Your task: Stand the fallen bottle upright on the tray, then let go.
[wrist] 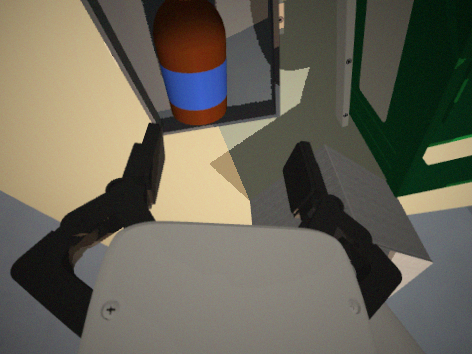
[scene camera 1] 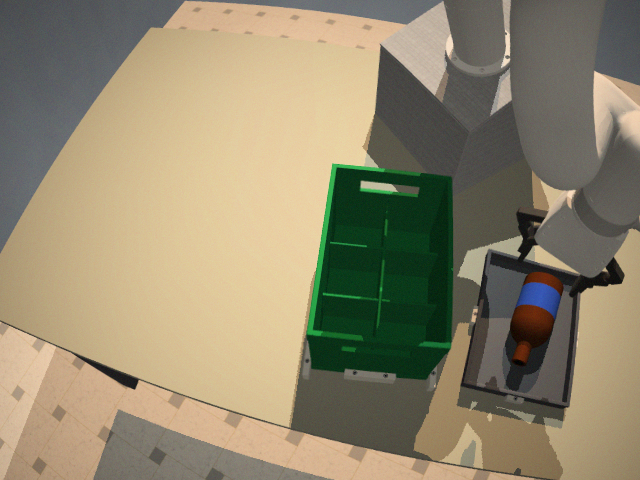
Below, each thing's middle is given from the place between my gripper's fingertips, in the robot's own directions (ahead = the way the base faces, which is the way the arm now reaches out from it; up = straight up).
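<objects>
My gripper: 150 mm above the brown bottle (scene camera 1: 531, 325), 40 mm to the right of it, 20 mm short of it.
</objects>
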